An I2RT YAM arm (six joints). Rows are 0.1 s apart.
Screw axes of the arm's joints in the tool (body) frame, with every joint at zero. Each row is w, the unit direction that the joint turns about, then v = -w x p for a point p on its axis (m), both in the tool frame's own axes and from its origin. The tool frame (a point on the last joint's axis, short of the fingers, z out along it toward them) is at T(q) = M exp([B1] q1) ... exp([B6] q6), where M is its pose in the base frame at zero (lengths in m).
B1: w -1 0 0 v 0.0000 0.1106 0.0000
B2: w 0 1 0 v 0.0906 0.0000 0.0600
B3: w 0 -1 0 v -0.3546 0.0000 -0.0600
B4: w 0 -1 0 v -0.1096 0.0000 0.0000
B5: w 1 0 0 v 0.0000 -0.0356 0.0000
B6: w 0 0 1 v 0.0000 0.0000 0.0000
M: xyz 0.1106 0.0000 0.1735 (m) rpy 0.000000 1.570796 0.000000 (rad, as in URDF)
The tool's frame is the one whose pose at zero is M.
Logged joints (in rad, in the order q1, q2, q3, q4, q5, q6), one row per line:
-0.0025, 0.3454, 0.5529, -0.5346, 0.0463, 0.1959
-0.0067, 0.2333, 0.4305, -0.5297, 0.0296, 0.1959
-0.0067, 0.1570, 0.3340, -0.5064, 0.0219, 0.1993
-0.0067, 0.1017, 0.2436, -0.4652, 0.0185, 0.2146
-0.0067, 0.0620, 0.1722, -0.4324, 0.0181, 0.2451
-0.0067, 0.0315, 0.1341, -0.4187, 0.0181, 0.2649
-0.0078, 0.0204, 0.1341, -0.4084, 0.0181, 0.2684
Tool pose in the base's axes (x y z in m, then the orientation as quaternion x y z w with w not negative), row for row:
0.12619, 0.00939, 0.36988, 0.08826, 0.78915, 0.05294, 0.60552
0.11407, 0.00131, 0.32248, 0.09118, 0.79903, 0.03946, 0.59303
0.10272, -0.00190, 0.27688, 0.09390, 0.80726, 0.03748, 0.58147
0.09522, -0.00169, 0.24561, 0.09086, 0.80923, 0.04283, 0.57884
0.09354, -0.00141, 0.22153, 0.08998, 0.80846, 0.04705, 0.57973
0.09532, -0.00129, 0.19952, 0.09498, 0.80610, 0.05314, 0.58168
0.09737, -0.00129, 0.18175, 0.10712, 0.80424, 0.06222, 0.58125
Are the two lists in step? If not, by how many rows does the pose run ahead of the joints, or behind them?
The pose runs 2 rows behind the joints: the pose in row i belongs to the joints in row i - 2.
